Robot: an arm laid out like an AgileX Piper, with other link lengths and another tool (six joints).
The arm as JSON. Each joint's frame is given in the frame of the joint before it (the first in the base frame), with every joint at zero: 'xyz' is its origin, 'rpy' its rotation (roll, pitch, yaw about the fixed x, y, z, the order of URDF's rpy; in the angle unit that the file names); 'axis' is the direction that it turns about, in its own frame. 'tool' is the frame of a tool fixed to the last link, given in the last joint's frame.
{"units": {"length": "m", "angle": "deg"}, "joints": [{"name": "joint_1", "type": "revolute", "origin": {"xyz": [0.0, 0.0, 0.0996], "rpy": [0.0, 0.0, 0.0]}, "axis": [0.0, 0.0, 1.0]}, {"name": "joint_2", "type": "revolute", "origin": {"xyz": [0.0, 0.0, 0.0], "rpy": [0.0, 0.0, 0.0]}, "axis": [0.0, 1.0, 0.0]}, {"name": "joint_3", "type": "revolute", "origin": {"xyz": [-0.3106, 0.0, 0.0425], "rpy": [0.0, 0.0, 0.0]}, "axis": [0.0, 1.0, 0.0]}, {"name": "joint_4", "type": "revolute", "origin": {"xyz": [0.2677, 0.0, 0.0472], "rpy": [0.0, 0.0, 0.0]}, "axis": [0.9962, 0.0, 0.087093]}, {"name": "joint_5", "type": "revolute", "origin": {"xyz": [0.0, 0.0, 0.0], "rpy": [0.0, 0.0, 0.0]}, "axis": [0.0, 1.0, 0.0]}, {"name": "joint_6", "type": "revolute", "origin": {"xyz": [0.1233, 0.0, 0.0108], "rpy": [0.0, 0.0, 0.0]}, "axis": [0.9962, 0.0, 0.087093]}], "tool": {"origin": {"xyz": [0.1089, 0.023, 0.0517], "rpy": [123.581, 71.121, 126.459]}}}
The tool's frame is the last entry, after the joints.
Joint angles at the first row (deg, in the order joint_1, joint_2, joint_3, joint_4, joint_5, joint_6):
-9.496, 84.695, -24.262, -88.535, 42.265, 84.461
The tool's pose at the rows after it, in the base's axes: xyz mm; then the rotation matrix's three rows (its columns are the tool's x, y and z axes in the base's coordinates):
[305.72, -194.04, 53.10], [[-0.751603, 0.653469, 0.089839], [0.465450, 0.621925, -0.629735], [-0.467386, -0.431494, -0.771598]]
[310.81, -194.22, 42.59], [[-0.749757, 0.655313, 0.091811], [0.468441, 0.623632, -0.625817], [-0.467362, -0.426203, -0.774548]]
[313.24, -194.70, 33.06], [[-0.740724, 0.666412, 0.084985], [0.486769, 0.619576, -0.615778], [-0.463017, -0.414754, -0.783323]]
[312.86, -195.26, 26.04], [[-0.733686, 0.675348, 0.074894], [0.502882, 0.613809, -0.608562], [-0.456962, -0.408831, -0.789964]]
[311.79, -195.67, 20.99], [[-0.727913, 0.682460, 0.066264], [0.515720, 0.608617, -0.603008], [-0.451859, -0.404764, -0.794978]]
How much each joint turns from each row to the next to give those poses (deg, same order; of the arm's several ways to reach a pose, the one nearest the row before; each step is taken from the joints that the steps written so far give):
0.001, 3.893, 0.000, -4.754, 0.268, 6.517
0.000, 3.007, -0.089, -3.141, 0.000, 4.527
0.000, 2.391, -0.318, -1.187, -0.107, 3.206
0.000, 1.516, -0.091, -0.357, 0.000, 1.893
0.000, 1.002, 0.000, -0.104, 0.000, 1.272

